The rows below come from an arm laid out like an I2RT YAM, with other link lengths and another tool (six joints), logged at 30 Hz.
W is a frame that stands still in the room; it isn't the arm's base.
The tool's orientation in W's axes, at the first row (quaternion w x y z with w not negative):
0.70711 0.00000 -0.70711 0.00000
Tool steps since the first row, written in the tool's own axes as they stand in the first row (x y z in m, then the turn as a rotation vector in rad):
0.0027 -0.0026 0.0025 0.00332 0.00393 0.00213
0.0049 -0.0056 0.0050 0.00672 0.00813 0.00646
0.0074 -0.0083 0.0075 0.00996 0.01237 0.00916
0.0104 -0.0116 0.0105 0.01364 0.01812 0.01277
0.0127 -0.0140 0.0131 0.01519 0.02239 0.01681
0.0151 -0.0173 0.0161 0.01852 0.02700 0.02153
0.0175 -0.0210 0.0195 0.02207 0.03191 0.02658
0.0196 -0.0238 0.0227 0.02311 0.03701 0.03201
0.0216 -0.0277 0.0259 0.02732 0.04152 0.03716
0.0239 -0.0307 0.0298 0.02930 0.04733 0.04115
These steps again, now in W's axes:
-0.0025 -0.0026 0.0027 -0.00213 0.00393 0.00332
-0.0050 -0.0056 0.0049 -0.00646 0.00813 0.00672
-0.0075 -0.0083 0.0074 -0.00916 0.01237 0.00996
-0.0105 -0.0116 0.0104 -0.01277 0.01812 0.01364
-0.0131 -0.0140 0.0127 -0.01681 0.02239 0.01519
-0.0161 -0.0173 0.0151 -0.02153 0.02700 0.01852
-0.0195 -0.0210 0.0175 -0.02658 0.03191 0.02207
-0.0227 -0.0238 0.0196 -0.03201 0.03701 0.02311
-0.0259 -0.0277 0.0216 -0.03716 0.04152 0.02732
-0.0298 -0.0307 0.0239 -0.04115 0.04733 0.02930

